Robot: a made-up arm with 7 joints.
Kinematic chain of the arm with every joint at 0, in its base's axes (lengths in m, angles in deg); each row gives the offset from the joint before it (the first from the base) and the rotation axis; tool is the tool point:
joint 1: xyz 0 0 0.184 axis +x
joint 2: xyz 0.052 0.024 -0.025 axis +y
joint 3: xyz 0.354 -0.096 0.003 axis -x
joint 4: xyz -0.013 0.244 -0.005 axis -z
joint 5: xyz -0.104 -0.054 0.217 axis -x
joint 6: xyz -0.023 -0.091 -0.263 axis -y
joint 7: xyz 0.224 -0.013 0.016 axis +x
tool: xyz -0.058 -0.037 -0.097
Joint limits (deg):
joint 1: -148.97..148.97
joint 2: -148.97..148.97
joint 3: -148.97..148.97
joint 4: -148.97..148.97
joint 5: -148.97..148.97
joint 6: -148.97..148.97
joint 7: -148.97..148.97
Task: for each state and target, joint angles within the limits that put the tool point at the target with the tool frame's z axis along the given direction. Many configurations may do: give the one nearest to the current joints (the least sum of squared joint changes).
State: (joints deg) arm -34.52 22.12 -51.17 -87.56 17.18 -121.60 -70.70
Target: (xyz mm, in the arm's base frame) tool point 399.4 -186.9 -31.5 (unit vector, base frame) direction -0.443 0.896 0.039
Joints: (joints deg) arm -47.37 12.99 -63.07 -50.22 1.15 -137.88 -71.22
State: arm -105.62 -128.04 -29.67 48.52 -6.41 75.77 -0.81
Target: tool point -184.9 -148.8 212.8 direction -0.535 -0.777 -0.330
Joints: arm -111.36 -144.47 -44.51 78.88 -1.38 80.93 -16.06
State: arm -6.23 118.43 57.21 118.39 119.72 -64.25 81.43
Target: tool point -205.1 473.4 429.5 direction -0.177 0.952 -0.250
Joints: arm 15.93 124.73 65.83 126.05 121.31 -68.68 120.93
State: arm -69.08 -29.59 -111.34 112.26 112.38 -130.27 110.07
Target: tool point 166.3 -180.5 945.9 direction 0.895 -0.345 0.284
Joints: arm -51.72 8.21 -106.71 106.59 134.64 -125.78 120.20
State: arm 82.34 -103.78 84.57 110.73 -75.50 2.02 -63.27
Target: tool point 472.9 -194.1 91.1 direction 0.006 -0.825 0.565
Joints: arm 106.42 -52.87 61.78 91.36 -68.36 -17.01 -99.21
